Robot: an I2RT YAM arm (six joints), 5 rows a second.
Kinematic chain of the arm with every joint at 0, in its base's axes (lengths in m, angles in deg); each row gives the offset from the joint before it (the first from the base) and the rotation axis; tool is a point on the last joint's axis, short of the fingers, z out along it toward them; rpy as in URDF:
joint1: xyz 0 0 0.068 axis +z
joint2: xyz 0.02 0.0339 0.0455 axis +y
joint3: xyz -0.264 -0.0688 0 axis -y
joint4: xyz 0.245 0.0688 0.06 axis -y
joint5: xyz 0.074 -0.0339 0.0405 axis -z
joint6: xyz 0.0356 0 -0.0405 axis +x
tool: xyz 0 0 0 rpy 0 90 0
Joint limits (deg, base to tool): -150..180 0..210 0..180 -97..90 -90..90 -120..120
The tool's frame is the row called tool.
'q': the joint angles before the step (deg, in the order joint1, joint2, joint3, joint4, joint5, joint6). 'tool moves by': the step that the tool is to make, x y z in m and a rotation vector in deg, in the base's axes. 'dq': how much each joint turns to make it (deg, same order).
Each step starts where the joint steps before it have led.
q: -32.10, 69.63, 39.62, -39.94, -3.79, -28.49
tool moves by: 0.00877, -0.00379, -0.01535, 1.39, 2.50, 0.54
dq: 0.40, 4.94, 0.00, 2.07, 0.09, -0.18
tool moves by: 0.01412, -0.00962, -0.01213, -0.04, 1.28, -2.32
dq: 0.02, 5.85, 1.55, 3.34, 1.35, 2.04
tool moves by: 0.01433, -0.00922, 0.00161, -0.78, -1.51, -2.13
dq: 0.00, 3.17, 2.82, 2.13, 0.50, 2.07
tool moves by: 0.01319, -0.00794, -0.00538, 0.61, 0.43, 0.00
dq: 0.00, 4.33, 2.69, 0.96, -0.28, 0.09
